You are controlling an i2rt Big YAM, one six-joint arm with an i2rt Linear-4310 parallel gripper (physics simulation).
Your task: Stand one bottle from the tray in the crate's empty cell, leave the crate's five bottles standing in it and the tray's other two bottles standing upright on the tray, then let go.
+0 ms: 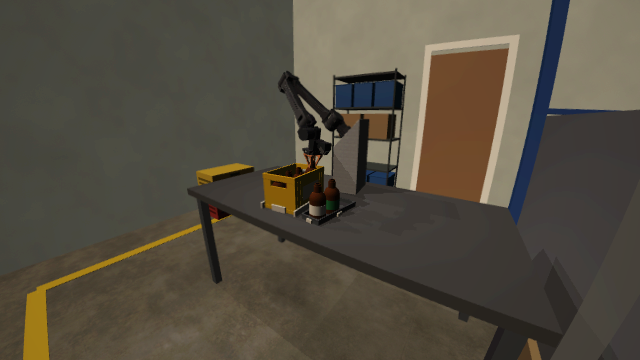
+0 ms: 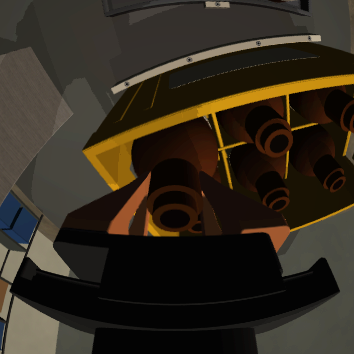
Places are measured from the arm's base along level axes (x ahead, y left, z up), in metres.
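Where they show: gripper, fingertip midpoint: point(image 1: 312, 167) point(image 2: 174, 178); arm's base, link origin: point(image 1: 349, 136).
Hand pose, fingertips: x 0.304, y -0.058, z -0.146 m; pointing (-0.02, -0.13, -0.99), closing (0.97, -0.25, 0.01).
Note:
Things, the pixels of their top centre, and the offset from my fingertips. "pt": a spot on its surface instead. Level surfaces: height alone.
- yellow crate, top centre: point(image 2: 286, 188) point(image 1: 295, 169) dx +0.092, dy -0.037, dz +0.000 m
- brown bottle, top centre: point(image 2: 175, 225) dx +0.000, dy -0.003, dz +0.037 m
- more, surface spot: point(image 2: 196, 227) pt dx +0.003, dy -0.089, dz -0.012 m
- white-labelled bottle, top centre: point(image 1: 317, 183) dx +0.179, dy +0.165, dz -0.015 m
- green-labelled bottle, top centre: point(image 1: 332, 179) dx +0.093, dy +0.182, dz -0.015 m
- dark tray, surface spot: point(image 1: 348, 206) pt dx +0.025, dy +0.237, dz -0.158 m
- dark table, surface height: dz -0.175 m
My gripper point(image 1: 312, 161) point(image 2: 174, 178) points down at the yellow crate point(image 1: 280, 199) point(image 2: 240, 98), shut on the neck of a brown bottle point(image 2: 175, 150). That bottle is upright, its body inside the crate's corner cell, below the rim; its base is hidden. Several crate bottles stand in the other cells, among them one point(image 2: 269, 131), another point(image 2: 265, 180) and a third point(image 2: 322, 162); the mouth of one more point(image 2: 196, 227) shows partly behind the held neck. A white-labelled bottle point(image 1: 317, 202) and a green-labelled bottle point(image 1: 332, 196) stand upright on the dark tray point(image 1: 348, 206).
The crate sits between pale locating strips point(image 2: 189, 59) on the dark table point(image 1: 425, 235), beside the tray. A grey wedge-shaped block point(image 1: 350, 160) point(image 2: 30, 110) stands behind them. A shelf rack point(image 1: 369, 76) and a door point(image 1: 462, 125) are in the background.

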